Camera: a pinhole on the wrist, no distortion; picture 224 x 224 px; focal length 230.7 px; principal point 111.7 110.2 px. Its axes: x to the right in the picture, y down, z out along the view. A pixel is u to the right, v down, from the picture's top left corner.
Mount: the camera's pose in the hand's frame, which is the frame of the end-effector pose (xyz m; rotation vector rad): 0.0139 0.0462 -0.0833 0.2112 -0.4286 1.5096
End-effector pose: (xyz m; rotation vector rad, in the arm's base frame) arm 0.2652 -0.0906 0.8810 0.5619 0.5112 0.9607
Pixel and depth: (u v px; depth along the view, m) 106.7 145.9 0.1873
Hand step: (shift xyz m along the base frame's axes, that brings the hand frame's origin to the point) 0.0497 -0.0668 0.0479
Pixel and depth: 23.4 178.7 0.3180
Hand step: 0.1444 -0.2236 0.0074
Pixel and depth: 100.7 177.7 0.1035
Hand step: -0.0133 -0.0264 0.0101
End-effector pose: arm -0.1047 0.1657 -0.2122 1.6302 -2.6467 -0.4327
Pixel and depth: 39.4 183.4 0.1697
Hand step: 0.0811 0.0378 -0.0475
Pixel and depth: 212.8 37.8 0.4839
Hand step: -0.1469 0.0385 -0.4468
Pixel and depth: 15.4 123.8 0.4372
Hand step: 0.2555 -0.0031 -0.2863
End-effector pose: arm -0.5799 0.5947 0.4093 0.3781 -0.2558 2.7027
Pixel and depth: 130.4 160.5 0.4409
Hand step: 0.2352 -0.0446 0.2701
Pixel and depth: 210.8 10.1 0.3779
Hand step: -0.0461 -0.0676 0.3595
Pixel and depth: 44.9 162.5 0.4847
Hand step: 0.3191 0.1162 0.2552
